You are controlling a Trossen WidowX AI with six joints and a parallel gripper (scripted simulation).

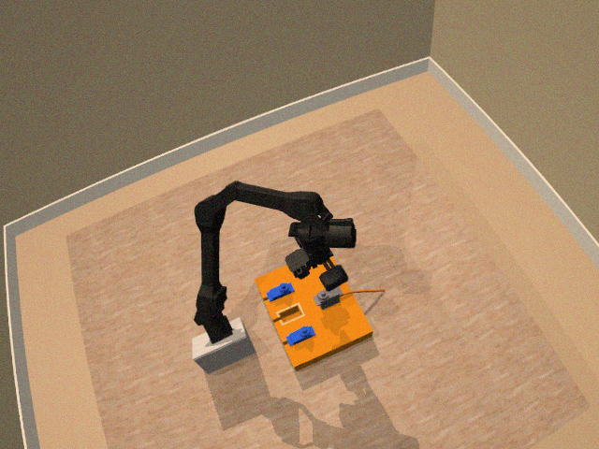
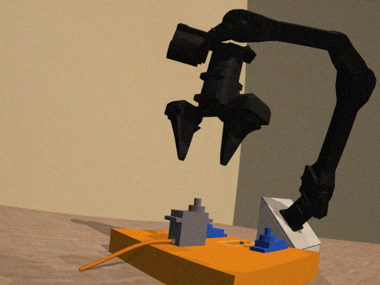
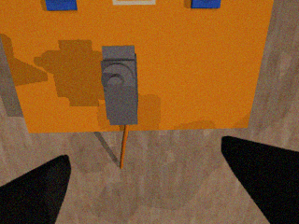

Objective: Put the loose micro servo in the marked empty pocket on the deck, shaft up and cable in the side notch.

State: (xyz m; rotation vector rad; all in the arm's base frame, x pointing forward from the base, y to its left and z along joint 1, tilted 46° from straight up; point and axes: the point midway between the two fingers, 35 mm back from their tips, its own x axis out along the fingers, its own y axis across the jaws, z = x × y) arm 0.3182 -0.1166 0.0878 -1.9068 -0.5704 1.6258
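My gripper tip is 16 cm above the orange deck, 2 cm past it and 1 cm to the left of it.
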